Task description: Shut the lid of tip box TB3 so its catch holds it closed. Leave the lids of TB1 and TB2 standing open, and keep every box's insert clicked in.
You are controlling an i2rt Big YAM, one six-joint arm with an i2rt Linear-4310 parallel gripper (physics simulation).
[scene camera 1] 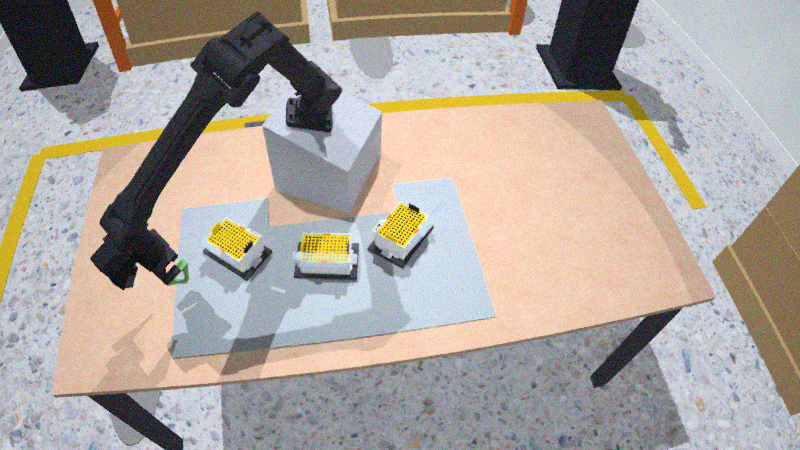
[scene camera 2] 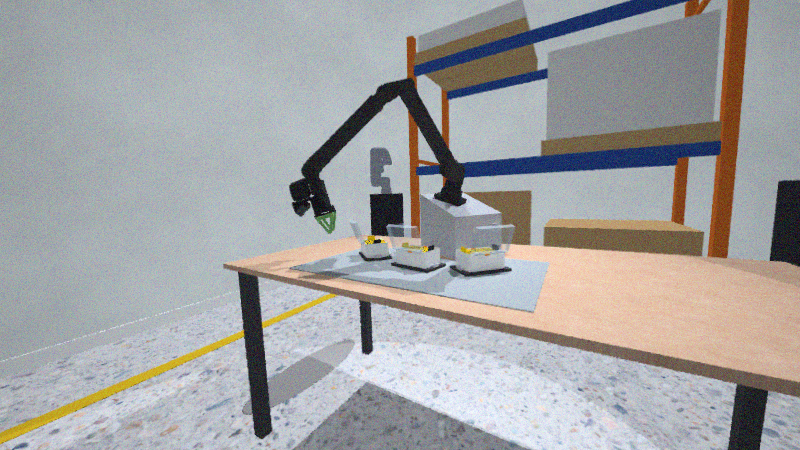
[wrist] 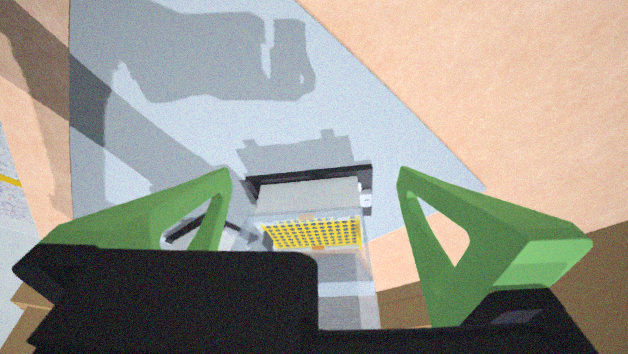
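Note:
Three white tip boxes with yellow inserts stand on dark bases: a left box, a middle box and a right box. Their clear lids stand up in the second scene view: left lid, middle lid, right lid. No box labels are readable, so I cannot tell which is TB3. The yellow inserts appear to sit in the boxes; their clips are too small to judge. My green-fingered gripper is open and empty, raised left of the left box.
The boxes stand on a blue-grey mat on the wooden table. The arm's grey pedestal stands behind them. In the wrist view, one box shows between the fingers, and another shows partly behind the left finger.

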